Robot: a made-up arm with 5 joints. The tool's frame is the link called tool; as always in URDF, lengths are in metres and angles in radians.
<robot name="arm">
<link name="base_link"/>
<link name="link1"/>
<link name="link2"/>
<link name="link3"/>
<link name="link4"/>
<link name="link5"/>
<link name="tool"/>
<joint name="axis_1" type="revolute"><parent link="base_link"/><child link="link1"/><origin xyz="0.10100 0.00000 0.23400"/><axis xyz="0 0 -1"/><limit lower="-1.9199" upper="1.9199"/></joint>
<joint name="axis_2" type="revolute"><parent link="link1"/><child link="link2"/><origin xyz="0.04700 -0.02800 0.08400"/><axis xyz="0 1 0"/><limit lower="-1.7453" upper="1.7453"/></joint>
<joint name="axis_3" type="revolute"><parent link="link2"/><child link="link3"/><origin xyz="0.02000 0.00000 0.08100"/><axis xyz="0 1 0"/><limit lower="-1.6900" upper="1.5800"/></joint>
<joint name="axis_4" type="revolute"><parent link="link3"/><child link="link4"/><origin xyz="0.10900 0.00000 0.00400"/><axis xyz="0 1 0"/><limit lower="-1.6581" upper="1.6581"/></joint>
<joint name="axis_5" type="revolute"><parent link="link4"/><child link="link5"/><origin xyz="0.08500 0.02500 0.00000"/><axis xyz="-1 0 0"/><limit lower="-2.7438" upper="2.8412"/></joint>
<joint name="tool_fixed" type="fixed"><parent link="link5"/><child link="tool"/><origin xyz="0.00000 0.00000 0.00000" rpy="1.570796 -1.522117 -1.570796"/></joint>
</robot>
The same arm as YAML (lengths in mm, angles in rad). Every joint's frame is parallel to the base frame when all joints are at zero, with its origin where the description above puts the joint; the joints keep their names.
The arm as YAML. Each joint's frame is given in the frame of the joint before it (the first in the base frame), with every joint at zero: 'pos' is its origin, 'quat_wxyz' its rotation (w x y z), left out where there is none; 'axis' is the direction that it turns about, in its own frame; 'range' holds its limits. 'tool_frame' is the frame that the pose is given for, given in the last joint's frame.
length_unit: mm
angle_unit: rad
joints:
  - joint: axis_1
    pos: [101.0, 0.0, 234.0]
    axis: "-z"
    range: [-1.9199, 1.9199]
  - joint: axis_2
    pos: [47.0, -28.0, 84.0]
    axis: "+y"
    range: [-1.7453, 1.7453]
  - joint: axis_3
    pos: [20.0, 0.0, 81.0]
    axis: "+y"
    range: [-1.69, 1.58]
  - joint: axis_4
    pos: [109.0, 0.0, 4.0]
    axis: "+y"
    range: [-1.6581, 1.6581]
  - joint: axis_5
    pos: [85.0, 25.0, 0.0]
    axis: "-x"
    range: [-2.7438, 2.8412]
tool_frame:
  pos: [0.0, 0.0, 0.0]
  quat_wxyz: [0.706897, 0.017209, -0.706897, -0.017209]

